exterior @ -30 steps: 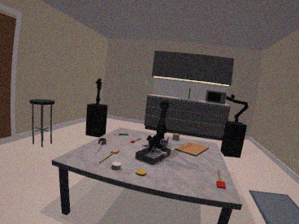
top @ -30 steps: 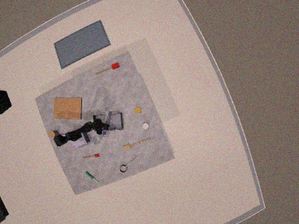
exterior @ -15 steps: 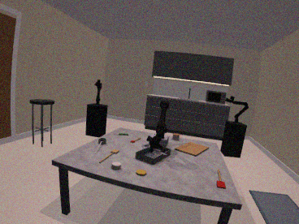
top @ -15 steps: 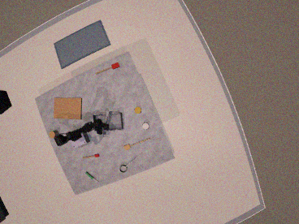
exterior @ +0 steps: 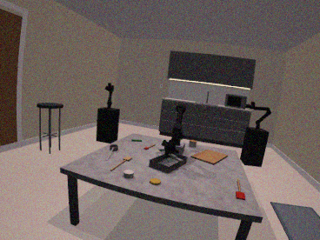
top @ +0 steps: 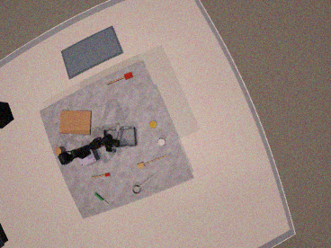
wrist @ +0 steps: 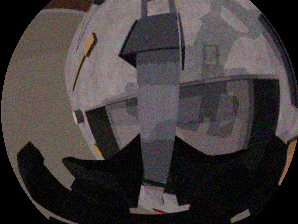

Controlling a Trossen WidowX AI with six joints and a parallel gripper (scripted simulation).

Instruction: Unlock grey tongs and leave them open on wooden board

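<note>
Right now the roasting tin is 30 mm ahead of my gripper tip, 30 mm to the left of it and 20 mm below it. Also, from my gripper tip: yellow disc: 370 mm ahead, 10 mm to the right, 40 mm below; then white disc: 360 mm ahead, 200 mm to the right, 30 mm below; then red-tipped stick: 340 mm behind, 210 mm to the right, 40 mm below.
</note>
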